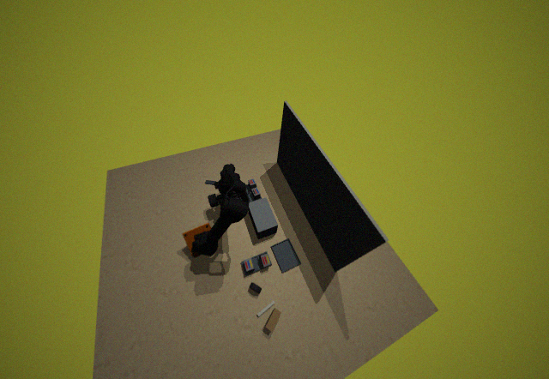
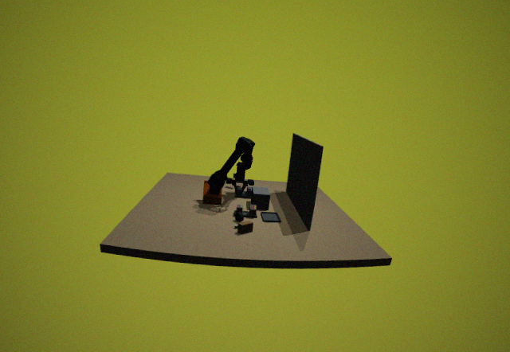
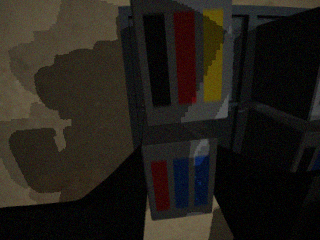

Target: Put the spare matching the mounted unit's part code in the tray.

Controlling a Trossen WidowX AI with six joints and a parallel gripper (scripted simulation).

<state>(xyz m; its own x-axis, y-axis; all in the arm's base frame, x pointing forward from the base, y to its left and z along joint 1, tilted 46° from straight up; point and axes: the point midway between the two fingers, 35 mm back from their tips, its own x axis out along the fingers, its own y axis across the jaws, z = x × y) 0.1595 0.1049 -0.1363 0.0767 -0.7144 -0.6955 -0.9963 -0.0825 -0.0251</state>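
My gripper tip is 18 cm short of the flat grey tray, 35 cm to the left of it and 1 cm above it. Round my gripper tip: grey mounted unit: 13 cm ahead, 15 cm to the right, 3 cm above; then brown card: 2 cm ahead, 56 cm to the right, 1 cm above; then tall dark panel: 37 cm ahead, 16 cm to the right, 21 cm above.
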